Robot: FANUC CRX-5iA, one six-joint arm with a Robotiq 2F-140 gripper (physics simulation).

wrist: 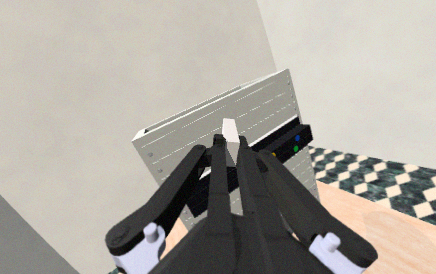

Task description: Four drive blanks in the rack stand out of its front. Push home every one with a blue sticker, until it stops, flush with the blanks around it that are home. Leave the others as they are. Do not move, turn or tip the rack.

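Observation:
The pale grey rack (260,107) is tilted in the wrist view, with a black band of drive blanks across its front. Dark blanks stand out at the band's right part. The one with a blue sticker (297,138) is at the upper right end, with a green-stickered one (296,149) right below it. A yellow sticker (273,155) shows further left, partly behind the gripper. No red sticker shows. My gripper (227,128) is shut, with a pale block-like piece at its tips. The tips appear in front of the rack's face, left of the stickers; the fingers hide part of the band.
The rack stands on a light wooden table top (360,220). Green and cream checkered floor (395,190) shows beyond it at the right. Plain pale walls (125,60) rise behind the rack. A dark grey area (25,245) shows at the lower left.

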